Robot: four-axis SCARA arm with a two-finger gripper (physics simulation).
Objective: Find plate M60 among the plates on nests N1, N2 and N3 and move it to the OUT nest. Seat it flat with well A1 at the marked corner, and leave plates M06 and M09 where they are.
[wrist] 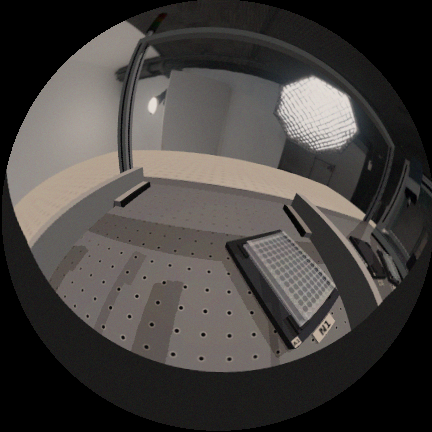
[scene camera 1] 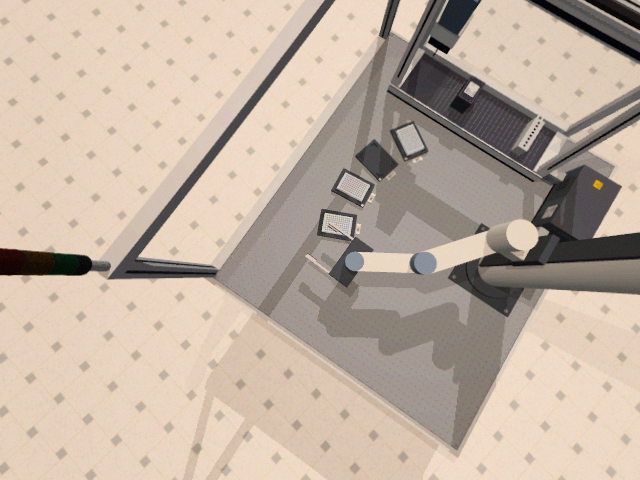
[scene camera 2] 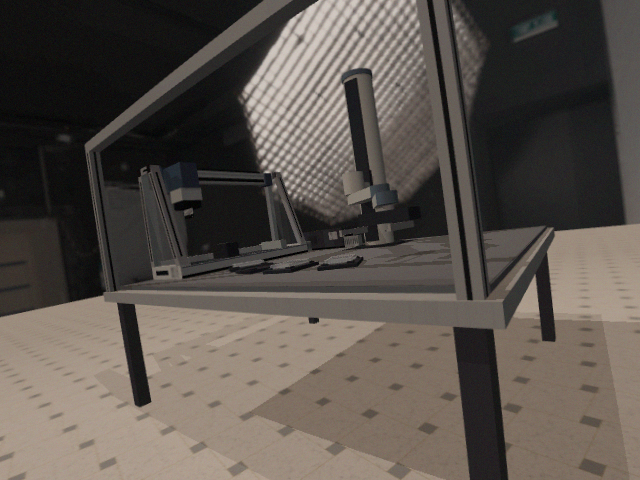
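Where they show: gripper, fingertip midpoint: point(wrist: 218, 185) point(scene camera 1: 317, 239) point(scene camera 2: 363, 231); arm's base, origin of the base link: point(scene camera 1: 492, 269).
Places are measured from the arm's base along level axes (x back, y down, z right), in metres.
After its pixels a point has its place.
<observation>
My gripper point(scene camera 1: 317, 239) {x -0.715, y -0.113, z -0.342 m} point(wrist: 218, 185) {x -0.715, y -0.113, z -0.342 m} is open and empty, low over the table beside nest N1. One finger crosses above the pale N1 plate point(scene camera 1: 345, 219) {x -0.668, y -0.039, z -0.191 m} point(scene camera 2: 341, 259) {x -0.736, y -0.037, z -0.266 m} point(wrist: 290, 275) {x -0.671, y -0.039, z -0.241 m}. In the wrist view this plate lies flat, right of the space between the fingers; the nest's A1 mark point(wrist: 296, 342) {x -0.593, y -0.025, z -0.246 m} is at its near corner. The N2 plate point(scene camera 1: 353, 186) {x -0.722, y -0.035, z -0.043 m} point(scene camera 2: 291, 264) {x -0.767, y -0.035, z -0.089 m} sits on the neighbouring nest, hidden by my right finger in the wrist view. Beyond it is an empty dark nest point(scene camera 1: 376, 159) {x -0.705, y -0.024, z 0.129 m}, apparently OUT, then another plate point(scene camera 1: 409, 139) {x -0.631, y -0.039, z 0.289 m}, apparently on N3. Plate numbers are unreadable.
A framed station with a dark deck point(scene camera 1: 431, 77) stands beyond the nests, under a blue-and-grey head point(scene camera 1: 457, 18) {x -0.726, y -0.436, z 0.465 m} point(scene camera 2: 182, 183) {x -0.777, y -0.409, z 0.467 m}. The arm's column point(scene camera 2: 369, 126) {x -0.048, y -0.604, z -0.058 m} stands behind the gripper. A dark box point(scene camera 1: 578, 201) {x 0.088, y -0.128, z 0.393 m} stands near the arm base. Frame posts rise at the table edges.
</observation>
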